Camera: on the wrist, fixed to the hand. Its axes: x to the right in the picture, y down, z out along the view.
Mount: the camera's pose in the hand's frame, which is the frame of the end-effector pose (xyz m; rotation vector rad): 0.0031 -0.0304 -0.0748 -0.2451 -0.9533 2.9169
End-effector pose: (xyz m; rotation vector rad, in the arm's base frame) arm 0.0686 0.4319 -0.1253 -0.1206 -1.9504 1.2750
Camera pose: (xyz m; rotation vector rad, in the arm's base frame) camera 0.1250 0.4734 -0.0851 1.3454 0.3133 -0.7599
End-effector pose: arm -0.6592 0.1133 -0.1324 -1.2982 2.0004 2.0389
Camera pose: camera -0.6051 0.0552 -0.1476 -1.9567 -0.8888 -0.4973
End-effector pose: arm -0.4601 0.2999 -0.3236 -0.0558 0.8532 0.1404
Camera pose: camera -0.5095 0.2623 -0.3753 1.0094 -0.7365 2.6848
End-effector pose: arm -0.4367 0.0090 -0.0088 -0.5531 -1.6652 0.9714
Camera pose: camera -0.3637 0.0184 0.0245 1.3572 0.0021 -1.2461
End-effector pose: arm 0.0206 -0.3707 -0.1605 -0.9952 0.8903 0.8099
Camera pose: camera 0.0304 -0.4499 -0.1734 -1.1590 -0.5175 -2.3463
